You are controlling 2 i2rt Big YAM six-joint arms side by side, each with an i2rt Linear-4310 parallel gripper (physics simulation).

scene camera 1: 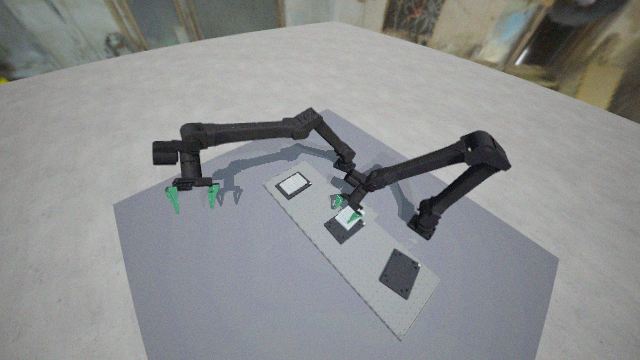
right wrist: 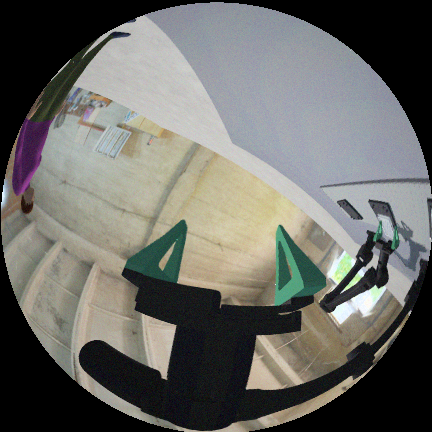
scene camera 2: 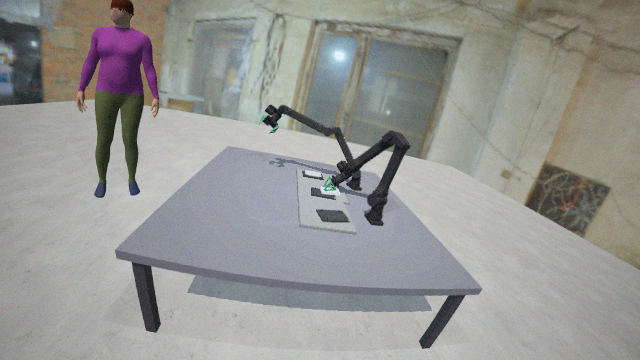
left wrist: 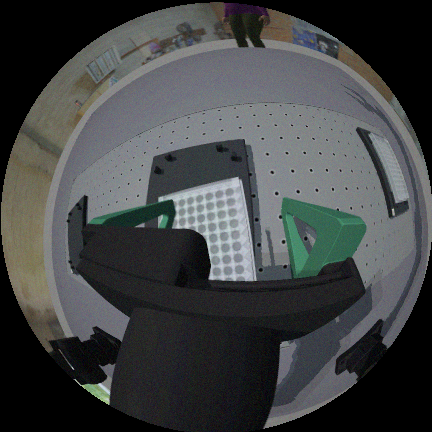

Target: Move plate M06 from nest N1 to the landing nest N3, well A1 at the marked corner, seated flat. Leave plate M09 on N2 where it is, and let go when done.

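Note:
A white well plate (scene camera 1: 344, 218) (left wrist: 225, 225) lies skewed on the middle dark nest (scene camera 1: 340, 234) (left wrist: 200, 162), shifted toward the arm bases and off the nest's far pins; its near end is hidden in the left wrist view. A second white plate (scene camera 1: 293, 185) (left wrist: 390, 165) sits in the nest at the upper left of scene camera 1. The third nest (scene camera 1: 400, 272) (scene camera 2: 332, 215) is empty. No plate or nest labels are readable. My left gripper (scene camera 1: 341, 215) (left wrist: 226, 204) is open above the middle plate, fingers on either side of it. My right gripper (scene camera 1: 194, 210) (right wrist: 230, 225) is open and empty.
The nests stand on a perforated grey board (scene camera 1: 365, 265) (scene camera 2: 310, 226) on the table (scene camera 1: 225, 290) (scene camera 2: 225, 235). My right arm reaches out high above the table's left part in scene camera 1. A person (scene camera 2: 120, 60) stands beyond the table.

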